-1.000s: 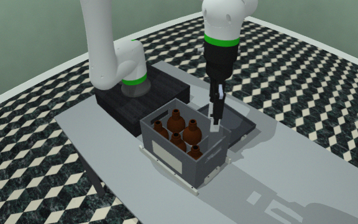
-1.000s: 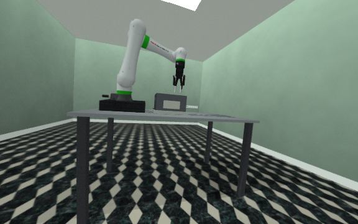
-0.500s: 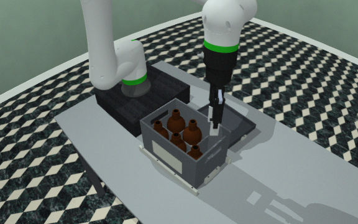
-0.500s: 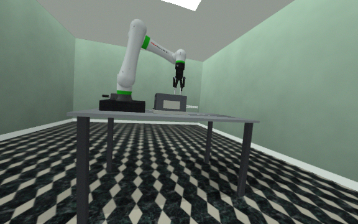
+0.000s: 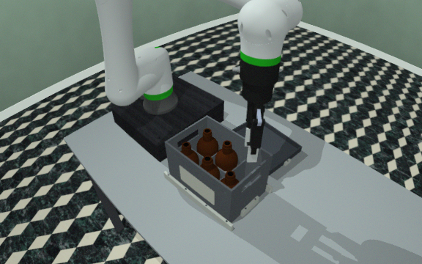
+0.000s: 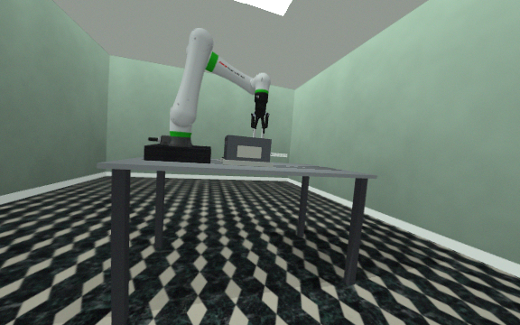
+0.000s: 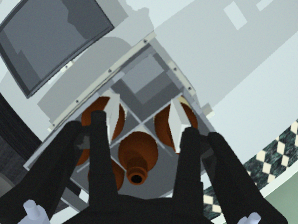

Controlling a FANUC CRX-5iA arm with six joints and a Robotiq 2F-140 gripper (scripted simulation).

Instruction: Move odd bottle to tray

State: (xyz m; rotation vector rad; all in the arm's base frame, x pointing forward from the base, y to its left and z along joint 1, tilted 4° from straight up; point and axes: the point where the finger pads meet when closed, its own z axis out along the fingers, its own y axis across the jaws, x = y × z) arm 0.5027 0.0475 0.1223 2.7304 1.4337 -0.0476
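Right now the crate is 13 cm below my hand, 8 cm behind it and 6 cm to the right of it. The rest, counted from my hand: glass bottle 17 cm behind, 13 cm below, 3 cm to the right; then brown bottle 13 cm below, 10 cm to the right, 7 cm behind; then dark grey tray 20 cm to the left, 20 cm below, 13 cm behind.
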